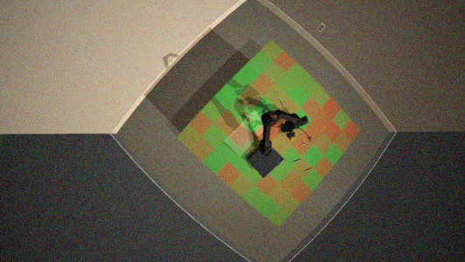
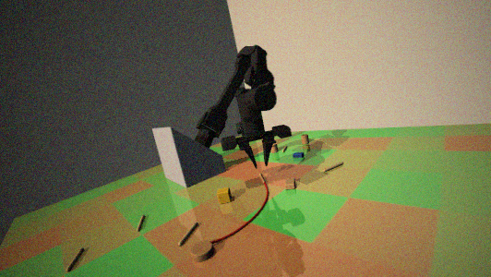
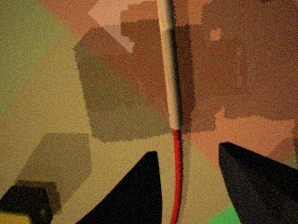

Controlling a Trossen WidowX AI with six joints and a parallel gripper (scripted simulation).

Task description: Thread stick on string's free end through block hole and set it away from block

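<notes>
Right now the thin wooden stick is 4 cm below my gripper tip, 1 cm to the left of it and 1 cm behind it. Also, from my gripper tip: yellow wooden block (12 cm to the right, 3 cm below, 3 cm behind); round wooden button (28 cm to the right, 10 cm ahead, 4 cm below); blue piece (23 cm to the left, 4 cm below, 2 cm behind).
</notes>
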